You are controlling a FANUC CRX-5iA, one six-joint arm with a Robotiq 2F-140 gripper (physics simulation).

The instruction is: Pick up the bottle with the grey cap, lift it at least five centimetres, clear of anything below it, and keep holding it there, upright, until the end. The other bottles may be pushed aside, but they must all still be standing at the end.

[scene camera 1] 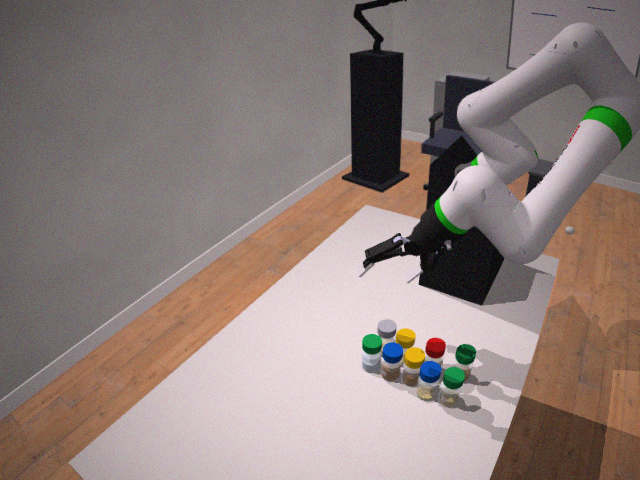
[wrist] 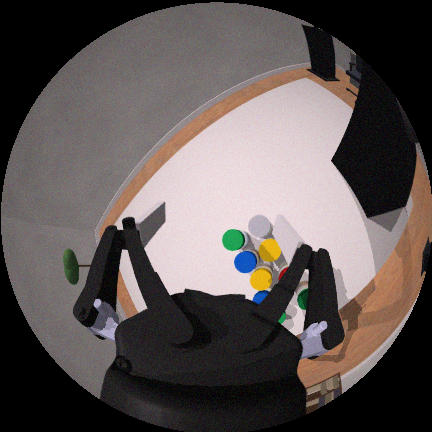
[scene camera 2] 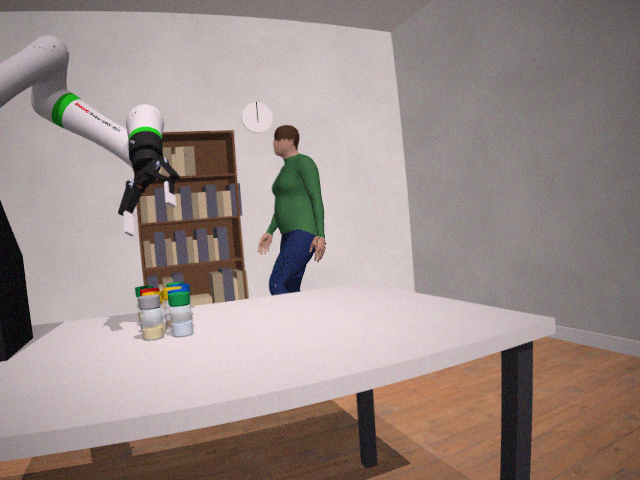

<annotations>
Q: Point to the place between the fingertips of my gripper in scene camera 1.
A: At 383,275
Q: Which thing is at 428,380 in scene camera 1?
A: A blue-capped bottle.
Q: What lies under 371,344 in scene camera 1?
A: A green-capped bottle.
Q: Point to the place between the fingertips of my gripper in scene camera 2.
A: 149,219
</annotations>
